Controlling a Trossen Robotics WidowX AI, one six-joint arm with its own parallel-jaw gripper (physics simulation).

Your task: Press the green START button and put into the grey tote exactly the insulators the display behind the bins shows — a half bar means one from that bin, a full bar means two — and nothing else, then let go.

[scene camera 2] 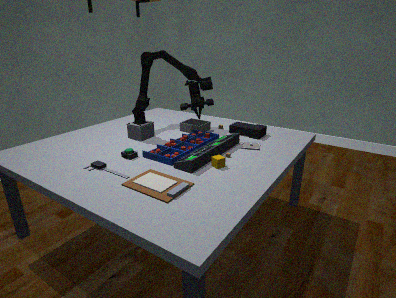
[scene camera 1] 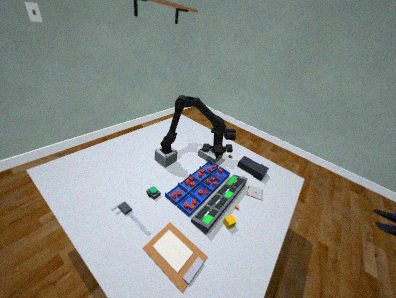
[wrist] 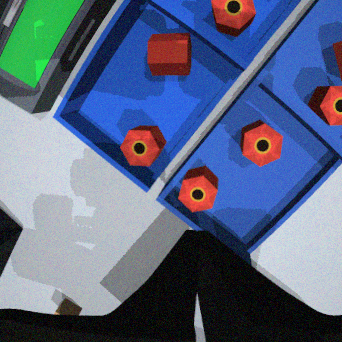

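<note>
My gripper is shut and empty, pointing down over the grey tote, beyond the end of the bins. The tote's inside is too hidden to read. Blue bins stand in two rows with red insulators. In the wrist view, the left end bin holds an upright insulator and one on its side; the right end bin holds two upright. The display shows green bars; their lengths are hard to tell. The green START button stands left of the bins.
A black box stands right of the tote. A pale plate and a yellow cube lie beyond the display. A clipboard and a caliper lie in front. A small brown piece lies near the gripper.
</note>
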